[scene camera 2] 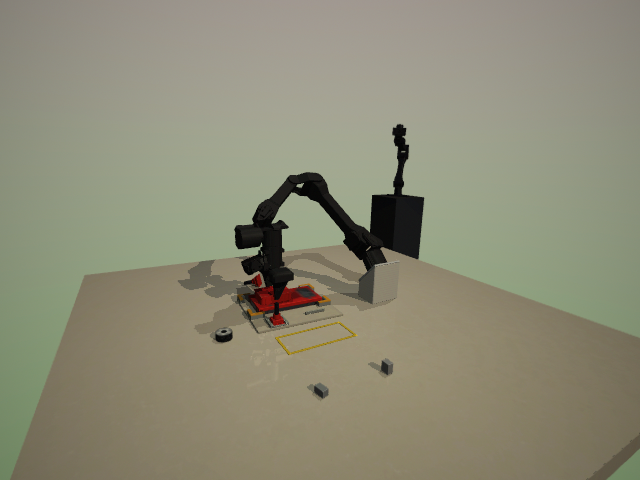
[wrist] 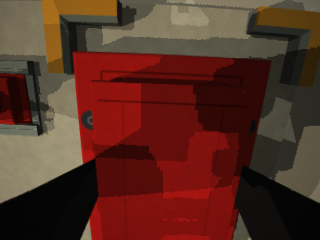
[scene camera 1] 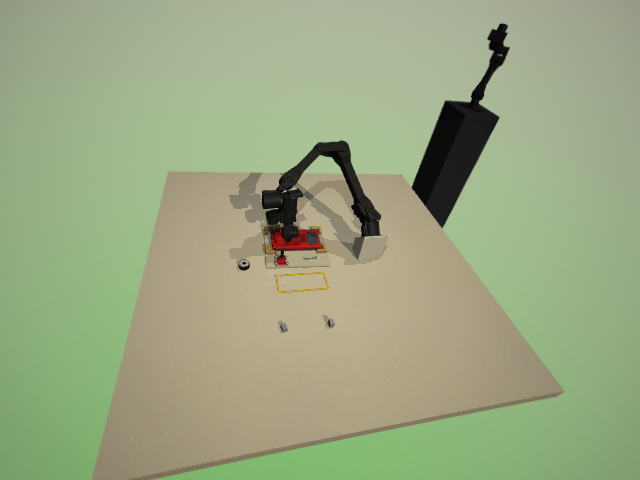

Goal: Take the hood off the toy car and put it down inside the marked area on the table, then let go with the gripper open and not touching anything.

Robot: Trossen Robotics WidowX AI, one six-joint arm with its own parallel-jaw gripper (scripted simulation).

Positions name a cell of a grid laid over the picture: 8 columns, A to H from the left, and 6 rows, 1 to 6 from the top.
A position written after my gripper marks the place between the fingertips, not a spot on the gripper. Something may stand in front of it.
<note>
My gripper (scene camera 2: D4) carries a hood (wrist: E4).
My gripper is seen too in the wrist view (wrist: E5).
</note>
